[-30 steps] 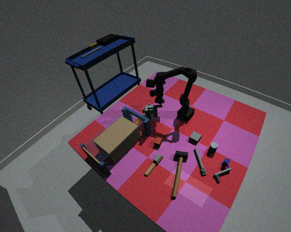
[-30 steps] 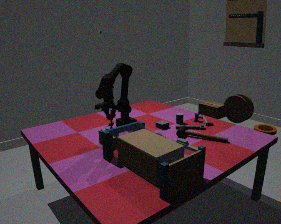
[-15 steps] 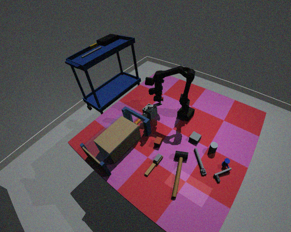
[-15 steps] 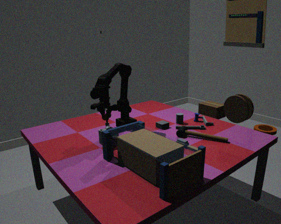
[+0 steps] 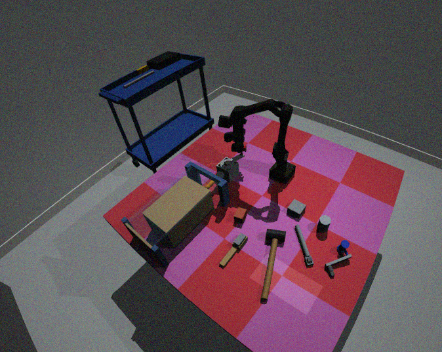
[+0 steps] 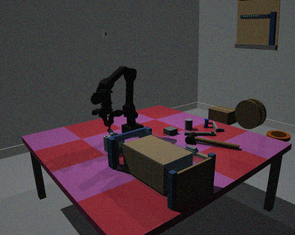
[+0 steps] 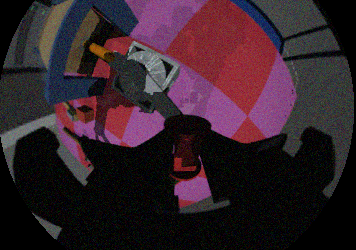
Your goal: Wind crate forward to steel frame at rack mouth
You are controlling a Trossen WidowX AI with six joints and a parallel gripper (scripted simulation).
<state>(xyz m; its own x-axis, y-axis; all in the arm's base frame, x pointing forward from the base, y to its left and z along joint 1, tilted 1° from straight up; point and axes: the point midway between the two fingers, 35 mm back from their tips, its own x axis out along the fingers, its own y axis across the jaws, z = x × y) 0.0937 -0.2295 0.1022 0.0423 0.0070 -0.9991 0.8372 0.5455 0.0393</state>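
Now: gripper tip 3 cm short of the red-knobbed winch handle and 2 cm above it. Also, from my gripper tip: frame (25 cm ahead, 1 cm to the right, 2 cm below); then red knob (1 cm behind, 1 cm to the left, 1 cm above); then grey winch (8 cm ahead, 3 cm to the right, 9 cm below).
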